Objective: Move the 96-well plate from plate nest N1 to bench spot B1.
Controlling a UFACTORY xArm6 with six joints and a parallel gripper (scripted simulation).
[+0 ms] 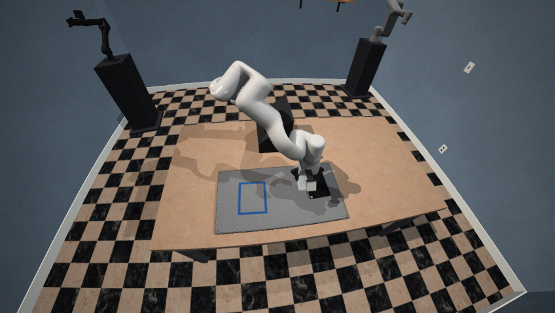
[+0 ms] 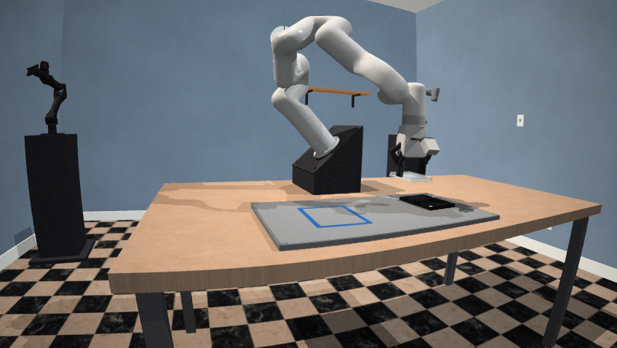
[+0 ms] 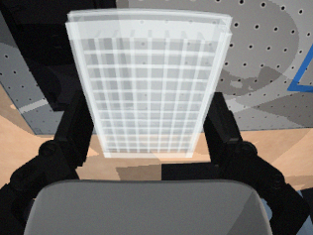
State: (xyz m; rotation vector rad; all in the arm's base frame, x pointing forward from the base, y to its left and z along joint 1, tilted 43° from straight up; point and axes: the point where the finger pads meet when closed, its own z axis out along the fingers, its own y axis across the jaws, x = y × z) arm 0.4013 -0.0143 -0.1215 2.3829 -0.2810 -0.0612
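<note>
Right now the black plate nest N1 is 10 cm below my hand and 9 cm to the left of it. Also, from my hand: 96-well plate (1 cm below).
</note>
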